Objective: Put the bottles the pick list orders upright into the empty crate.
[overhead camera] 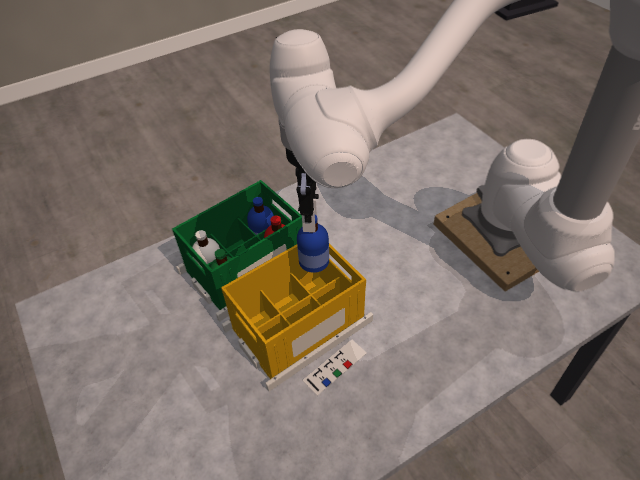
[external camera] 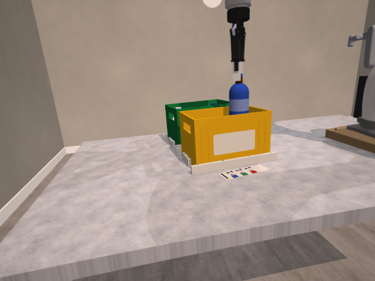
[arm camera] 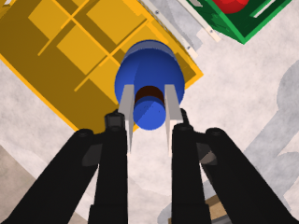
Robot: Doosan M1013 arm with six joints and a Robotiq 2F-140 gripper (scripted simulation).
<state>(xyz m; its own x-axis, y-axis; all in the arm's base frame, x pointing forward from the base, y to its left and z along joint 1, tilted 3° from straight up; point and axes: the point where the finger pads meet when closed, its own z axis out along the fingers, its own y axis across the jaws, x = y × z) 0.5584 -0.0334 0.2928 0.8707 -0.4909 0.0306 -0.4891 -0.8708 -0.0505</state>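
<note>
Now: hand 80 mm above the blue bottle. From my hand the other things lie so: yellow crate (220 mm below, 70 mm ahead, 60 mm to the left); then green crate (220 mm below, 170 mm to the right, 130 mm ahead); then red-capped bottle (220 mm below, 150 mm to the right, 30 mm ahead).
</note>
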